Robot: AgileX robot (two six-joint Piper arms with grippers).
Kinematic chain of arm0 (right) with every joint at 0, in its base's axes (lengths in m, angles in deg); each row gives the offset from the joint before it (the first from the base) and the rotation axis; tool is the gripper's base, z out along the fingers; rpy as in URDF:
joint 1: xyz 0 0 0.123 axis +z
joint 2: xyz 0 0 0 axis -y
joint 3: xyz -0.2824 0 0.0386 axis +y
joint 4: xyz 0.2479 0 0.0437 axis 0.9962 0 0.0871
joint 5: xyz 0 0 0 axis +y
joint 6: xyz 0.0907 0 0.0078 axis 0.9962 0 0.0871
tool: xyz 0 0 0 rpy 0 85 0
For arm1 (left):
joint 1: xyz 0 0 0.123 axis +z
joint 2: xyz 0 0 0 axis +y
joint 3: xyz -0.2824 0 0.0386 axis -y
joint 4: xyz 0.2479 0 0.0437 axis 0.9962 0 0.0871
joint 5: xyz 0 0 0 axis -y
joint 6: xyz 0.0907 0 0.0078 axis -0.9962 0 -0.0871
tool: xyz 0 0 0 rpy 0 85 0
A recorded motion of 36 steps. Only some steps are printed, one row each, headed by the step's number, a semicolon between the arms.
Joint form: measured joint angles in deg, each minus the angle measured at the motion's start. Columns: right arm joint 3, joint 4, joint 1, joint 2, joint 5, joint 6; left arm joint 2, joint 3, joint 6, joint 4, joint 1, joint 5.
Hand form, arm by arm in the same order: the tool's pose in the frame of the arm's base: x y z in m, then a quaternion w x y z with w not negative. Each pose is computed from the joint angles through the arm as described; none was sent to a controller.
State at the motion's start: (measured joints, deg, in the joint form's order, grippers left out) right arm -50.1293 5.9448 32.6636 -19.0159 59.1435 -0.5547; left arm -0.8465 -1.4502 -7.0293 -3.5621 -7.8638 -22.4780
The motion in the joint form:
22: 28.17 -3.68 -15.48 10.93 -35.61 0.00; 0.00 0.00 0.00 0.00 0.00 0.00
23: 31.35 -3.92 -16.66 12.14 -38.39 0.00; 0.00 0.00 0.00 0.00 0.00 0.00
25: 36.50 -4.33 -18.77 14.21 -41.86 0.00; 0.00 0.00 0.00 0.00 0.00 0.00
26: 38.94 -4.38 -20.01 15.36 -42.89 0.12; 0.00 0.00 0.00 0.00 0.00 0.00
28: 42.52 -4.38 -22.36 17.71 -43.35 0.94; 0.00 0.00 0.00 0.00 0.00 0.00
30: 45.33 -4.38 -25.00 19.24 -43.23 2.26; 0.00 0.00 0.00 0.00 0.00 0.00
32: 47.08 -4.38 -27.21 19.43 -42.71 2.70; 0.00 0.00 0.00 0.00 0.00 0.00
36: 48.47 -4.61 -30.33 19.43 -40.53 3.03; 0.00 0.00 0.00 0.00 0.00 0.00
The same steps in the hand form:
22: 0.0442 0.0152 0.2953 0.66790 -0.10546 0.72757 0.11588; 0.0511 -0.0093 0.1702 0.58672 0.08872 0.80433 -0.03076
23: 0.0464 0.0145 0.2828 0.67452 -0.09745 0.72386 0.10749; 0.0511 -0.0093 0.1702 0.58672 0.08872 0.80433 -0.03076
25: 0.0493 0.0130 0.2607 0.67931 -0.08468 0.72315 0.09179; 0.0511 -0.0093 0.1702 0.58672 0.08872 0.80433 -0.03076
26: 0.0501 0.0120 0.2493 0.67858 -0.07625 0.72566 0.08445; 0.0511 -0.0093 0.1702 0.58672 0.08872 0.80433 -0.03076
28: 0.0500 0.0098 0.2314 0.67477 -0.05637 0.73206 0.07482; 0.0511 -0.0093 0.1702 0.58672 0.08872 0.80433 -0.03076
30: 0.0506 0.0075 0.2163 0.66660 -0.03135 0.74181 0.06624; 0.0511 -0.0093 0.1702 0.58672 0.08872 0.80433 -0.03076
32: 0.0520 0.0057 0.2054 0.65399 -0.01443 0.75437 0.05497; 0.0511 -0.0093 0.1702 0.58672 0.08872 0.80433 -0.03076
36: 0.0526 0.0028 0.1939 0.63142 0.00716 0.77455 0.03638; 0.0511 -0.0093 0.1702 0.58672 0.08872 0.80433 -0.03076

